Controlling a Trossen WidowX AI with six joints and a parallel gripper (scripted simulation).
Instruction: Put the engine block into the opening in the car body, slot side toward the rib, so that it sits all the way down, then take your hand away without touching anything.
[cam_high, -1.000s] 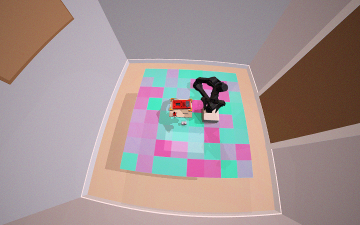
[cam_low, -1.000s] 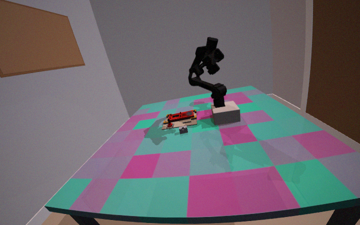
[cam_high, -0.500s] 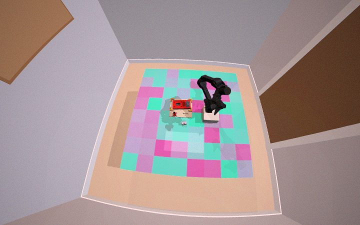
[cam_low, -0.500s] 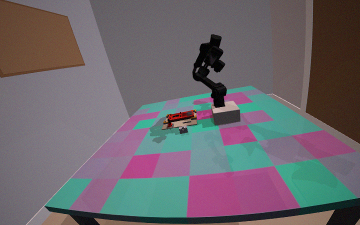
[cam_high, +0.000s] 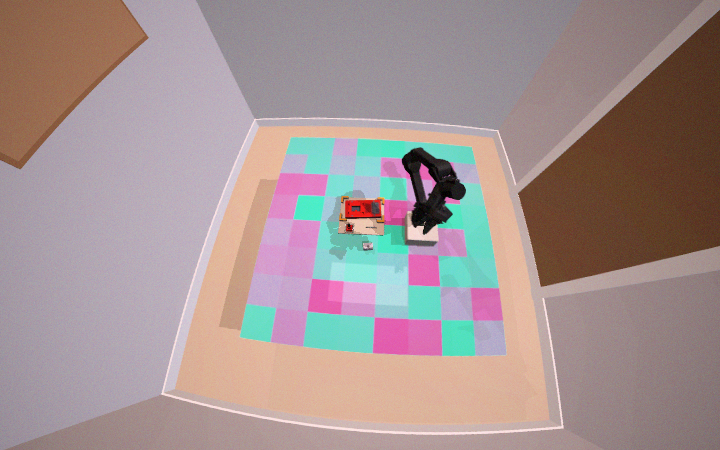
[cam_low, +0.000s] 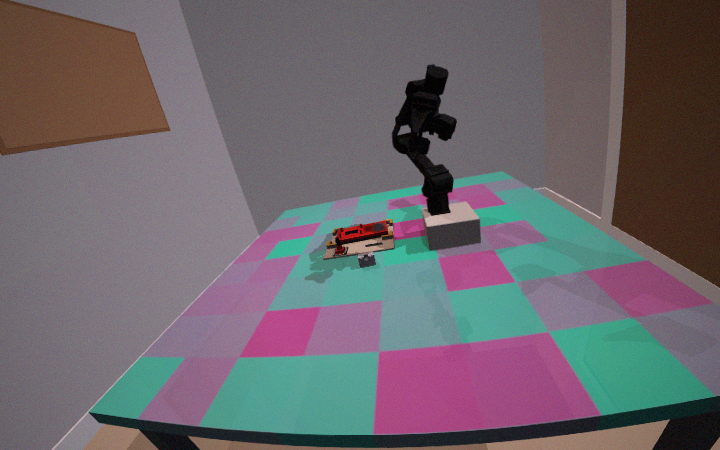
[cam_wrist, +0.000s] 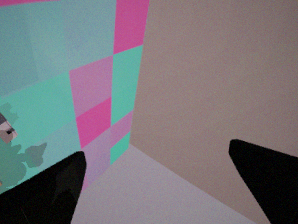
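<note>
My gripper tip is 310 mm above the engine block, 190 mm short of it and 30 mm to the left of it.
</note>
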